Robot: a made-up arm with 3 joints.
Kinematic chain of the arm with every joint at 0, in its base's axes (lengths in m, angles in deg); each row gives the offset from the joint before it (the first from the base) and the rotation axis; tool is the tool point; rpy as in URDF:
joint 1: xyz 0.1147 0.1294 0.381 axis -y
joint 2: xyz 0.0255 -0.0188 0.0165 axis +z
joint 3: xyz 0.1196 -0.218 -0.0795 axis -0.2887 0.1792 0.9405
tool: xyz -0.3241 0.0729 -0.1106 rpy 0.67 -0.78 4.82
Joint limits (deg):
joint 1: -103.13..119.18
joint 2: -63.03..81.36
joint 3: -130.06..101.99
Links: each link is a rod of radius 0.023 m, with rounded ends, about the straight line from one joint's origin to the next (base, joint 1, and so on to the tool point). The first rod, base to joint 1, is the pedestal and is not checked.
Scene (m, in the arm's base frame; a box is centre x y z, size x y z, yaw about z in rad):
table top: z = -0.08
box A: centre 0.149 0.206 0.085 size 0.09 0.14 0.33 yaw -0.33
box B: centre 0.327 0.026 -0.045 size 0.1 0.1 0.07 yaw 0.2
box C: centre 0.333 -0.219 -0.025 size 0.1 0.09 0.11 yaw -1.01
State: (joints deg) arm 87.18 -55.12 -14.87
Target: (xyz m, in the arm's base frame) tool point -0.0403 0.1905 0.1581
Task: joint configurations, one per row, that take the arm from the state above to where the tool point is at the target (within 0.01 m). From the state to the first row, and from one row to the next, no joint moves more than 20 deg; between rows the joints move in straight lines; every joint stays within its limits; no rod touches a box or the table.
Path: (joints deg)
1: 77.31 -35.62 -13.58
2: 67.44 -16.13 -12.28
3: 57.58 3.37 -10.99
4: 47.71 22.87 -9.70
5: 37.84 42.37 -8.40
6: 27.97 61.86 -7.11
7: 18.10 81.36 -5.81
8: 17.70 62.09 -5.10
9: 17.30 42.82 -4.38
10: 16.90 23.55 -3.66
11: 16.50 4.29 -2.94
12: 16.10 -14.98 -2.22
13: 15.70 -34.25 -1.50
14: 15.30 -53.52 -0.78

